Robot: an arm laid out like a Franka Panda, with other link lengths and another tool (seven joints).
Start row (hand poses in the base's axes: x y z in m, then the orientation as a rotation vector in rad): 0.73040 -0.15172 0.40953 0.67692 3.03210 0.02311
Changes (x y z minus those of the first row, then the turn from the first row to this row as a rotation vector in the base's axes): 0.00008 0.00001 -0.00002 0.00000 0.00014 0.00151; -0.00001 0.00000 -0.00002 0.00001 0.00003 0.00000; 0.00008 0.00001 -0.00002 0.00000 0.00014 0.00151; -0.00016 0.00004 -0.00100 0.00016 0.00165 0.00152; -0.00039 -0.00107 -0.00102 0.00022 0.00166 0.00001; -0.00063 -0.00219 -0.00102 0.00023 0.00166 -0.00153; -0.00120 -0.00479 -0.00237 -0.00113 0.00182 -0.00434; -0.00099 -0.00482 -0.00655 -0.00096 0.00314 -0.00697; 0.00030 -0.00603 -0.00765 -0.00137 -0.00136 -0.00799; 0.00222 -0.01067 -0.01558 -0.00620 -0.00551 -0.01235; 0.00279 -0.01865 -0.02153 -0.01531 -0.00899 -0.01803; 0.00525 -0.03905 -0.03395 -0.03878 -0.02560 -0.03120; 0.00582 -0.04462 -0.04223 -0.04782 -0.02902 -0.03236; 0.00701 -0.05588 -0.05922 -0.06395 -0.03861 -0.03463; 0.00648 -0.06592 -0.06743 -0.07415 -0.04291 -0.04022; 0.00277 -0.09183 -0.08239 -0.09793 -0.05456 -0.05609; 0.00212 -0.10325 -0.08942 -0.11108 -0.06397 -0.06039; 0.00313 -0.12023 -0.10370 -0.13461 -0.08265 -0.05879; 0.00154 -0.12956 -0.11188 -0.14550 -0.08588 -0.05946; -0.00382 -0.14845 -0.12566 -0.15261 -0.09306 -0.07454; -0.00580 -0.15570 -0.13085 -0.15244 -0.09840 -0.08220
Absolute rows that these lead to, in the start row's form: 0.73048 -0.15171 0.40951 0.67466 3.03275 0.02310; 0.73039 -0.15172 0.40951 0.67693 3.03213 0.02312; 0.73048 -0.15171 0.40951 0.67466 3.03275 0.02310; 0.73024 -0.15168 0.40853 0.67499 3.03423 0.02285; 0.73001 -0.15279 0.40851 0.67728 3.03373 0.02289; 0.72977 -0.15391 0.40851 0.67962 3.03320 0.02287; 0.72920 -0.15651 0.40716 0.68381 3.03211 0.02067; 0.72941 -0.15654 0.40298 0.68810 3.03248 0.02042; 0.73070 -0.15775 0.40188 0.68861 3.02775 0.02127; 0.73262 -0.16239 0.39395 0.69391 3.02131 0.01521; 0.73319 -0.17037 0.38800 0.70100 3.01414 0.00244; 0.73565 -0.19077 0.37558 0.71509 2.98869 -0.02757; 0.73622 -0.19634 0.36730 0.71529 2.98304 -0.03995; 0.73741 -0.20760 0.35031 0.71510 2.96949 -0.06072; 0.73688 -0.21764 0.34210 0.72151 2.96099 -0.07450; 0.73317 -0.24355 0.32714 0.74004 2.93829 -0.10589; 0.73252 -0.25497 0.32011 0.74287 2.92451 -0.12191; 0.73353 -0.27195 0.30583 0.73383 2.90146 -0.14934; 0.73194 -0.28128 0.29765 0.73298 2.89520 -0.16396; 0.72658 -0.30017 0.28387 0.75237 2.88083 -0.17193; 0.72460 -0.30742 0.27868 0.76211 2.87298 -0.16987
